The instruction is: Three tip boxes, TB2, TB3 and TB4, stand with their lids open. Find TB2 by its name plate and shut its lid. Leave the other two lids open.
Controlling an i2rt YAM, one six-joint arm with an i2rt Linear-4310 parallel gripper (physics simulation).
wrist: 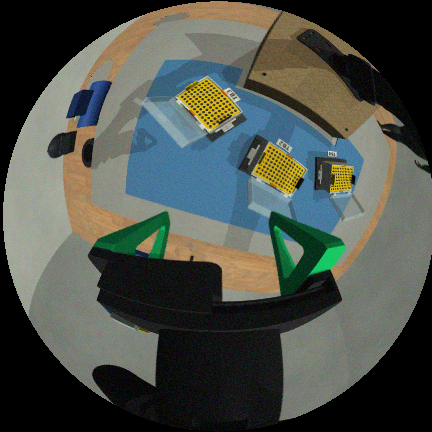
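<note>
TB2 stands right of centre in the wrist view, with a yellow perforated top; its name plate lies beside its upper edge. Its clear lid is open, on the side nearer the gripper. TB3 stands at upper centre with its clear lid open toward the lower left. TB4 stands at the right, its clear lid open toward the bottom of the view. My gripper is open, its green fingers wide apart with nothing between them. It is above and apart from all three boxes.
The boxes stand on a blue mat. A brown board-like block with a black arm-like part over it is at the upper right. A blue device and a black round object are on the wooden edge at the left.
</note>
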